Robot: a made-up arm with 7 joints.
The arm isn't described. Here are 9 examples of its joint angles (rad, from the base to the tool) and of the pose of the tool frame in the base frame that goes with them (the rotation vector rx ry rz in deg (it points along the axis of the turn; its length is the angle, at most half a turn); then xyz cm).
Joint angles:
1: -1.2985 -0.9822 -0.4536 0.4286 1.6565 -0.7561 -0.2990
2: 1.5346 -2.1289 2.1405 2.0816 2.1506 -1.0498 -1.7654
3: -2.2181 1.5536 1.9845 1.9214 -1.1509 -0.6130 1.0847
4: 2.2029 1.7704 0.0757 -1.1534 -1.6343 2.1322 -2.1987
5: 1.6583 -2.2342 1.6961 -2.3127 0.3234 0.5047 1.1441
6: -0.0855 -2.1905 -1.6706 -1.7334 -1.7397 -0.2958 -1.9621
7: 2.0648 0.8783 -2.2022 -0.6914 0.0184 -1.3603 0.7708
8: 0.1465 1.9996 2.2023 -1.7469 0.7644 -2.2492 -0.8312
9: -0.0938 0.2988 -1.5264 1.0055 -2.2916 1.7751 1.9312
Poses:
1: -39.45 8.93 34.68 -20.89 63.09 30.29
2: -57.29 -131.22 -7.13 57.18 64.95 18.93
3: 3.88 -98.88 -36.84 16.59 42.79 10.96
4: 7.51 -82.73 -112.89 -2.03 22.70 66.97
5: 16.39 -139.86 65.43 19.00 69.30 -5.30
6: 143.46 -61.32 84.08 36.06 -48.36 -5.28
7: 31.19 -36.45 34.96 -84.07 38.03 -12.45
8: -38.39 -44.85 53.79 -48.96 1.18 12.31
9: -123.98 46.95 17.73 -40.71 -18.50 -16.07
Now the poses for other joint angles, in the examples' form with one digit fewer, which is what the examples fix.
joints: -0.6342 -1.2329 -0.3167 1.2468 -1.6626 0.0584 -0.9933
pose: 132.5 -11.5 -75.5 24.1 -21.5 50.7
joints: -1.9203 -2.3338 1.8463 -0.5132 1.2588 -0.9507 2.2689
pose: 17.3 -40.7 81.9 -11.4 18.0 -64.1
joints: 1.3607 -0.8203 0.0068 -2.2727 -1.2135 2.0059 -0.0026
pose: 3.9 -134.1 118.0 48.0 21.5 -66.7
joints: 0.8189 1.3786 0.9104 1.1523 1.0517 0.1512 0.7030
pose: -66.4 -54.4 107.3 -13.2 -47.0 -65.4
